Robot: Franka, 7 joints.
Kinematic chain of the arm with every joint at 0, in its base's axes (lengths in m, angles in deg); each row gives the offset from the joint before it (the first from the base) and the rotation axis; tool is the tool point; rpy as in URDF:
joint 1: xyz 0 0 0.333 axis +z
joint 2: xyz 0 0 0 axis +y
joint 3: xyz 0 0 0.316 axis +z
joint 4: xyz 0.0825 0 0 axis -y
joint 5: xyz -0.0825 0 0.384 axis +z
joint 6: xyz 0 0 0 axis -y
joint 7: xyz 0.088 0 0 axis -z
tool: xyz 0 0 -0.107 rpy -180 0 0
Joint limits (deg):
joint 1: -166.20..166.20
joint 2: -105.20..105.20
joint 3: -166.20..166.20
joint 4: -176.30..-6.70
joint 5: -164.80..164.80
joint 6: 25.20..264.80
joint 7: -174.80..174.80
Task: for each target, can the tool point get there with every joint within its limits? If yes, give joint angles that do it. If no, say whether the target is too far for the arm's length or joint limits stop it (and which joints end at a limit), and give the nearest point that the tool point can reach.
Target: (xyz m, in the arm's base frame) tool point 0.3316 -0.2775 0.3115
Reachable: yes | joints 83.56 16.00 -120.66 -148.10 121.78 144.57 -44.28
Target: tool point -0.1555 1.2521 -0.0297
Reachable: no: too far | nearest point -0.1016 0.8182 0.0960 | short by 0.455 m
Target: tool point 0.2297 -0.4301 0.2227
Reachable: yes | joints -13.56 49.35 -68.20 -123.63 90.66 50.03 -97.47
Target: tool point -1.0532 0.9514 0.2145
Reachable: no: too far | nearest point -0.6344 0.5731 0.2616 | short by 0.566 m
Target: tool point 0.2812 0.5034 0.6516
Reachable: yes | joints -38.65 12.60 110.60 -97.26 -47.75 112.38 -40.43
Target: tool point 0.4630 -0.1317 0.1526
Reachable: yes | joints 120.44 -29.30 -136.64 -134.30 86.91 151.94 43.15
